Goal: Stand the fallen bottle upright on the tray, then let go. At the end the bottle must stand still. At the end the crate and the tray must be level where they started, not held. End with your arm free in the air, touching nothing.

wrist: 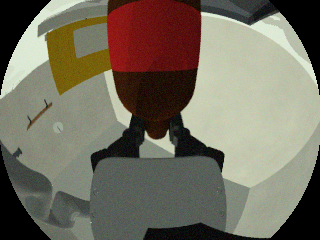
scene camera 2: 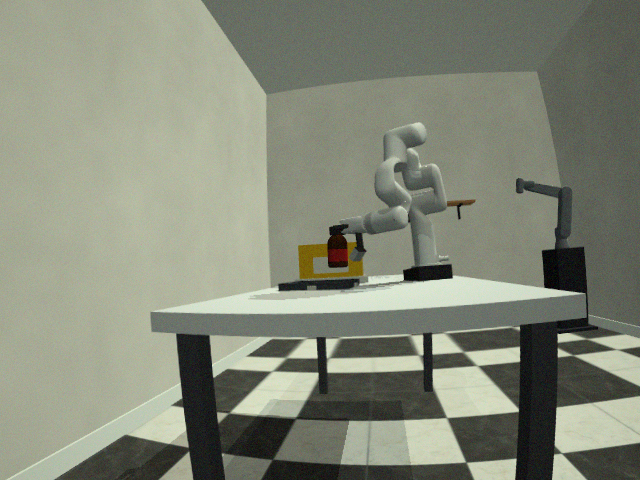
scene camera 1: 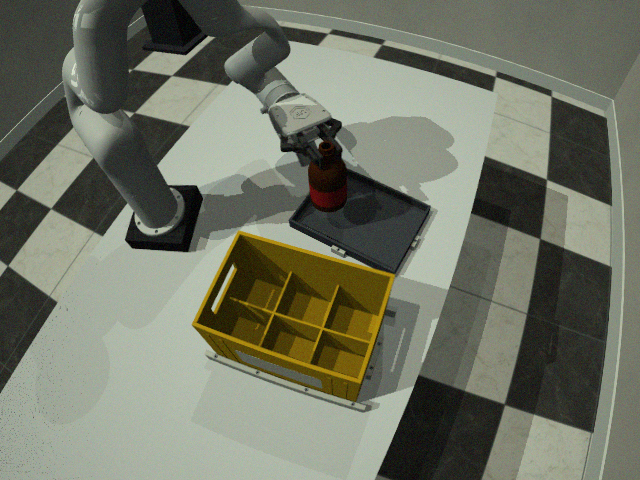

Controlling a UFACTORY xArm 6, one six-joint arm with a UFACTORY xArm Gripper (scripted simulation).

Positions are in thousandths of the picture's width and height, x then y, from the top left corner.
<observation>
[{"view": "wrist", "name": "my gripper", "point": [489, 465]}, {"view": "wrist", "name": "brown bottle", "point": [483, 248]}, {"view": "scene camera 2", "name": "my gripper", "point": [521, 482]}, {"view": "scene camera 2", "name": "yellow crate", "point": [490, 541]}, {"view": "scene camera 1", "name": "my gripper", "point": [518, 332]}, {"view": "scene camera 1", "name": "brown bottle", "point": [513, 389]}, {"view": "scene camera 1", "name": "dark grey tray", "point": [590, 464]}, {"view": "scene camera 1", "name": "yellow crate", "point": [409, 555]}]
</observation>
